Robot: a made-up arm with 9 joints. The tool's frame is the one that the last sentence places. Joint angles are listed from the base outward.
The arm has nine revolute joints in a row. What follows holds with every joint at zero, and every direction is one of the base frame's.
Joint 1 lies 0.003 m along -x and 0.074 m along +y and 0.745 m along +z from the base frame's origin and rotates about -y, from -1.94 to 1.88 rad.
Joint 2 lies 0.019 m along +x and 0.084 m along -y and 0.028 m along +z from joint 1 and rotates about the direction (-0.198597, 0.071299, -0.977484), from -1.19 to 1.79 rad.
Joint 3 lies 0.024 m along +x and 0.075 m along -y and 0.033 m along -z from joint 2 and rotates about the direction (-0.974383, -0.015, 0.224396), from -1.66 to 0.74 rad.
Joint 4 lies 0.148 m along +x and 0.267 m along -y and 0.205 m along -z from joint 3 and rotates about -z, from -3.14 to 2.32 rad.
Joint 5 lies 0.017 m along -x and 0.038 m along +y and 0.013 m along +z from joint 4 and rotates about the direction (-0.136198, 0.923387, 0.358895), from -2.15 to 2.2 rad.
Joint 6 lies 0.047 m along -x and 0.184 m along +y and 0.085 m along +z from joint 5 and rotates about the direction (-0.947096, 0.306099, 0.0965), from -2.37 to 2.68 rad.
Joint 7 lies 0.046 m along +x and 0.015 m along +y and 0.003 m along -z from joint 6 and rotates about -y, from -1.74 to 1.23 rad.
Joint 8 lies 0.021 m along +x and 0.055 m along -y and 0.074 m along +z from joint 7 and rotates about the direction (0.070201, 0.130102, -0.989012), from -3.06 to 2.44 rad.
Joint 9 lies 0.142 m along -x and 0.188 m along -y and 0.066 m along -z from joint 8 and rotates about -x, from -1.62 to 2.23 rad.
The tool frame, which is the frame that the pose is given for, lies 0.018 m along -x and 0.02 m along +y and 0.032 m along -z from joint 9; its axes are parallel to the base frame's.
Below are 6 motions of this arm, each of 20 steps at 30 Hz.
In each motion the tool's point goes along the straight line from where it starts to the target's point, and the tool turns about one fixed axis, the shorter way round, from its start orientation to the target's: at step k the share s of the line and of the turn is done. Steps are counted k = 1, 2, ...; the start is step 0. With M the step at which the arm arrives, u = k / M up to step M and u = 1 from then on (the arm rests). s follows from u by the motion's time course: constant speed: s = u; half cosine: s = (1 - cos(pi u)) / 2; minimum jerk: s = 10 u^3 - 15 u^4 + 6 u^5.
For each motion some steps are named. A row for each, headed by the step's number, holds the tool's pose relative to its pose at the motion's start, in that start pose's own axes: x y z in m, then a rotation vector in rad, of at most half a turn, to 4 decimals.
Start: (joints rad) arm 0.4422 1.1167 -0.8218 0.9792 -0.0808 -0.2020 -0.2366 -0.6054 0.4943
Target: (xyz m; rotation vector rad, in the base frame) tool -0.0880 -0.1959 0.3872 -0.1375 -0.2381 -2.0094
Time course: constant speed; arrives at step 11
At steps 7, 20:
7: 0.0082 -0.0592 0.0202 -0.3415 -0.3252 -0.1744
20: 0.0128 -0.0930 0.0318 -0.5367 -0.5110 -0.2740

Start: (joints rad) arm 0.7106 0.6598 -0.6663 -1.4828 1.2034 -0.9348 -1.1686 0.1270 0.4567
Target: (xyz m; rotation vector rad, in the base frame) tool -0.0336 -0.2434 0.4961 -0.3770 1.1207 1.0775
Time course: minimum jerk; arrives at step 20
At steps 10, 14, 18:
10: 0.0186 0.0874 0.0225 0.1333 -0.0031 0.1406
14: 0.0311 0.1463 0.0377 0.2232 -0.0052 0.2354
18: 0.0369 0.1733 0.0446 0.2644 -0.0062 0.2788

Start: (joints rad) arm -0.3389 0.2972 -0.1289 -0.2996 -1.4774 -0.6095 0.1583 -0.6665 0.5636
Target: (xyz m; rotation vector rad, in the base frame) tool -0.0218 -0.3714 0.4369 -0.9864 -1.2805 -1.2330
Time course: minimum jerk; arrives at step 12
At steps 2, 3, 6, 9, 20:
2: -0.0014 -0.0001 0.0028 -0.0325 0.0032 -0.0018
3: -0.0041 -0.0003 0.0082 -0.0949 0.0092 -0.0054
6: -0.0199 -0.0013 0.0397 -0.4585 0.0445 -0.0259
9: -0.0356 -0.0023 0.0711 -0.8220 0.0799 -0.0465
20: -0.0398 -0.0026 0.0793 -0.9169 0.0891 -0.0518

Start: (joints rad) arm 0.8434 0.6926 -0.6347 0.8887 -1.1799 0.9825 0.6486 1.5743 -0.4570
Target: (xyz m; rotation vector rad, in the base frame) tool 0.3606 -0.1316 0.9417 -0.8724 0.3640 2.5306
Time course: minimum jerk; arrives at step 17
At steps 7, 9, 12, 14, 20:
7: 0.0278 0.0144 0.0801 -0.2303 0.1433 0.0356
9: 0.0456 0.0237 0.1315 -0.3782 0.2353 0.0584
12: 0.0694 0.0360 0.2001 -0.5755 0.3581 0.0889
14: 0.0788 0.0409 0.2271 -0.6532 0.4064 0.1009
20: 0.0822 0.0426 0.2369 -0.6814 0.4240 0.1053

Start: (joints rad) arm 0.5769 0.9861 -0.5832 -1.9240 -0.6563 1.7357 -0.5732 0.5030 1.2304
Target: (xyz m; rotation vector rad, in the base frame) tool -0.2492 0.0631 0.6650 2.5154 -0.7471 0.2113
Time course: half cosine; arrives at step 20
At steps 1, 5, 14, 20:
1: 0.0016 -0.0019 0.0016 -0.0094 -0.0065 0.0002
5: 0.0380 -0.0447 0.0388 -0.2246 -0.1553 0.0037
14: 0.2058 -0.2424 0.2106 -1.2174 -0.8419 0.0201
20: 0.2592 -0.3054 0.2653 -1.5335 -1.0605 0.0253

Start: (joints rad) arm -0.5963 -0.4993 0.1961 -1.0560 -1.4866 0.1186 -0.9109 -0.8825 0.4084
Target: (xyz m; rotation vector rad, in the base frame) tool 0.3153 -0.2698 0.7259 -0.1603 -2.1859 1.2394
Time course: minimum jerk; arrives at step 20
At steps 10, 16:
10: 0.1219 -0.0196 0.1303 -0.7011 -0.3299 0.3651
16: 0.2298 -0.0369 0.2456 -1.3210 -0.6216 0.6880

